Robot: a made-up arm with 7 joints.
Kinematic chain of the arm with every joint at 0, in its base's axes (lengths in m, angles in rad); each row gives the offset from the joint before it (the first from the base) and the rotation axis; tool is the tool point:
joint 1: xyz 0 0 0.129 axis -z
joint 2: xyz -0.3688 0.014 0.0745 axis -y
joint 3: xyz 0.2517 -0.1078 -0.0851 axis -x
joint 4: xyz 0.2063 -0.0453 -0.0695 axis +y
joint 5: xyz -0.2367 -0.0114 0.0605 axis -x
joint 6: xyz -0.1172 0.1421 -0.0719 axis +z
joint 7: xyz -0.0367 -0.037 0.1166 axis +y
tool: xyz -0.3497 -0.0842 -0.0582
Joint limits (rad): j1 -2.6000..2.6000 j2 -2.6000..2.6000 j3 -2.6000..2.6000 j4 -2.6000..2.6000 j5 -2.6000..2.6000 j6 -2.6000..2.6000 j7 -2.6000..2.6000
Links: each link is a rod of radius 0.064 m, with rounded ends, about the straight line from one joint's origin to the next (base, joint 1, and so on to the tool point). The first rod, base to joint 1, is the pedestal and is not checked.
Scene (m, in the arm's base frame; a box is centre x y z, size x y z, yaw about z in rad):
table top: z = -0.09
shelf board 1: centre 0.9 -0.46 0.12 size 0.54 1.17 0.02 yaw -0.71
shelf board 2: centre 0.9 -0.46 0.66 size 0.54 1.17 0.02 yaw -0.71
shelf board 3: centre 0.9 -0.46 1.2 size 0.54 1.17 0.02 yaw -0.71
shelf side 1: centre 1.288 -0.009 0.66 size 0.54 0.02 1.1 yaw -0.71
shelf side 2: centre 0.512 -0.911 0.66 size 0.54 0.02 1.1 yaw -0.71
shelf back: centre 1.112 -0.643 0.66 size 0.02 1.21 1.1 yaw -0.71
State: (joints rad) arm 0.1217 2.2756 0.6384 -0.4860 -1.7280 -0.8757 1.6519
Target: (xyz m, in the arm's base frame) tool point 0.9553 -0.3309 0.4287
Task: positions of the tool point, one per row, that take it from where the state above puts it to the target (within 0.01 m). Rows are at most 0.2 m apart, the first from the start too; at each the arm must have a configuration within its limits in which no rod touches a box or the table.
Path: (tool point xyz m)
1: -0.3496 -0.5832 0.1914
2: -0.2304 -0.5984 0.2116
3: -0.1245 -0.5758 0.2051
4: -0.0680 -0.5444 0.1822
5: -0.0566 -0.5479 0.1769
6: 0.0984 -0.5019 0.1640
7: 0.2445 -0.4569 0.1922
8: 0.3756 -0.4207 0.2431
9: 0.4940 -0.3944 0.2997
10: 0.6059 -0.3749 0.3507
11: 0.7176 -0.3583 0.3911
12: 0.8332 -0.3432 0.4185
13: 0.9553 -0.3309 0.4287

